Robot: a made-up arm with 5 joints. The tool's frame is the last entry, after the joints.
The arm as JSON. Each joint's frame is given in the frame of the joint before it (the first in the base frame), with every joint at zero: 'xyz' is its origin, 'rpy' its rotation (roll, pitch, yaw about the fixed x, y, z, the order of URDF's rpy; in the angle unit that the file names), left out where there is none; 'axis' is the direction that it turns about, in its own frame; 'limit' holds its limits. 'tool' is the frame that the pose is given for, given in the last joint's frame.
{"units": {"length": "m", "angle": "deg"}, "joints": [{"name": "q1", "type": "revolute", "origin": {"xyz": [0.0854, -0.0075, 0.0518]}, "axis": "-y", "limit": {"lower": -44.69, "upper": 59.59}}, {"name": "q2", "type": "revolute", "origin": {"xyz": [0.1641, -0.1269, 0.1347]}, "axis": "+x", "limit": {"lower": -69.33, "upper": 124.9}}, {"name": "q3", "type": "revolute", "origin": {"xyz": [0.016, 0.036, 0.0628]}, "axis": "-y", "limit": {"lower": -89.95, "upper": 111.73}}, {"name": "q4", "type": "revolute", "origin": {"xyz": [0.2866, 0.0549, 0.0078]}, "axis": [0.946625, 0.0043, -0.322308], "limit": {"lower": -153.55, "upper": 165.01}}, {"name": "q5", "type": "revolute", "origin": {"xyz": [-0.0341, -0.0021, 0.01]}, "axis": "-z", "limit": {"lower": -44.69, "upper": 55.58}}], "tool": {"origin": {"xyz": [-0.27, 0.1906, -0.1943], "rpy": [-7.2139, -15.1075, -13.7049]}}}
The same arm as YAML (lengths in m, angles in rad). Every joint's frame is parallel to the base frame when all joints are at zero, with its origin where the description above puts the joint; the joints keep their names.
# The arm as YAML. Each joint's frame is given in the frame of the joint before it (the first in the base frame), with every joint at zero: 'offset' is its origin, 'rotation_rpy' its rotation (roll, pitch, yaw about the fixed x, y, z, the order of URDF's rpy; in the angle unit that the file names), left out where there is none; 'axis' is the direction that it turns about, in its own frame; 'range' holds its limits. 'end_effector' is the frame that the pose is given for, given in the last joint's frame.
length_unit: m
angle_unit: rad
chain:
  - id: q1
    offset: [0.0854, -0.0075, 0.0518]
    axis: [0.0, -1.0, 0.0]
    range: [-0.78, 1.04]
  - id: q2
    offset: [0.1641, -0.1269, 0.1347]
    axis: [1.0, 0.0, 0.0]
    range: [-1.21, 2.1799]
  - id: q3
    offset: [0.016, 0.036, 0.0628]
    axis: [0.0, -1.0, 0.0]
    range: [-1.5699, 1.9501]
  - id: q4
    offset: [0.2866, 0.0549, 0.0078]
    axis: [0.946625, 0.0043, -0.322308]
    range: [-2.68, 2.88]
  - id: q5
    offset: [-0.0341, -0.0021, 0.01]
    axis: [0.0, 0.0, -1.0]
    range: [-0.78, 0.9701]
end_effector:
  offset: [-0.27, 0.1906, -0.1943]
  rotation_rpy: [-0.1259, -0.2637, -0.2392]

